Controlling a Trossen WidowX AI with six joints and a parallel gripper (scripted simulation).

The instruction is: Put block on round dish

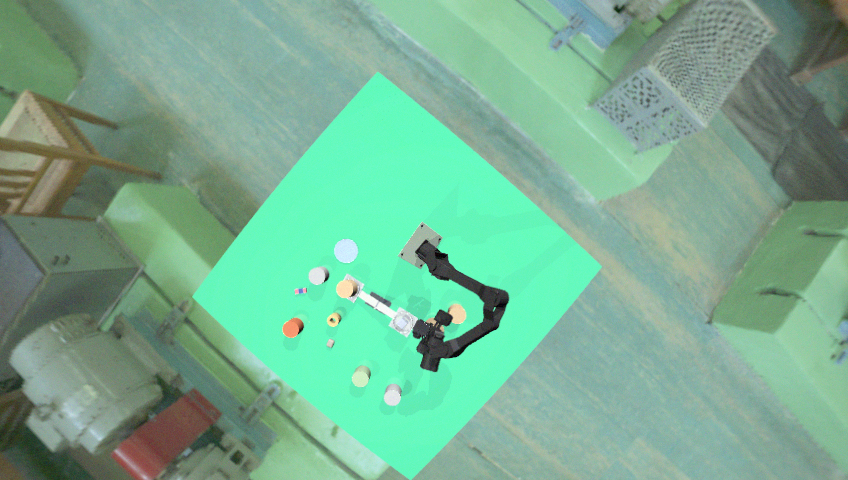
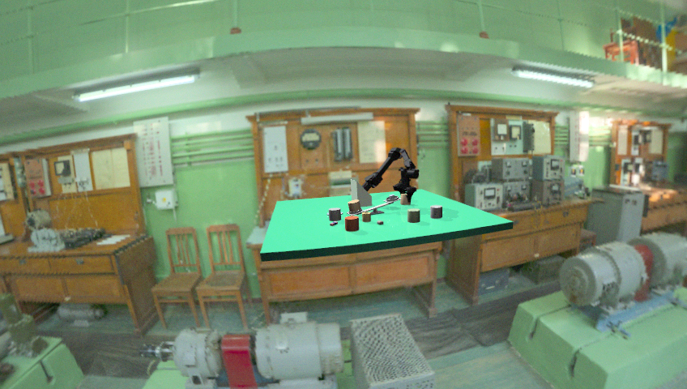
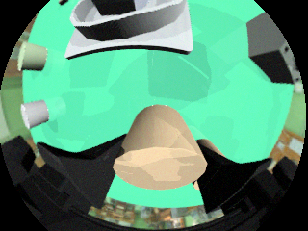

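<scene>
Right now the grey block is 120 mm to the right of my gripper tip, 60 mm ahead of it and 40 mm above it. Round my gripper tip: pale green cylinder (380 mm ahead, 90 mm to the right, 10 mm below); pale blue round dish (480 mm to the right, 40 mm below); yellow ring (330 mm to the right, 250 mm ahead, 20 mm below).
</scene>
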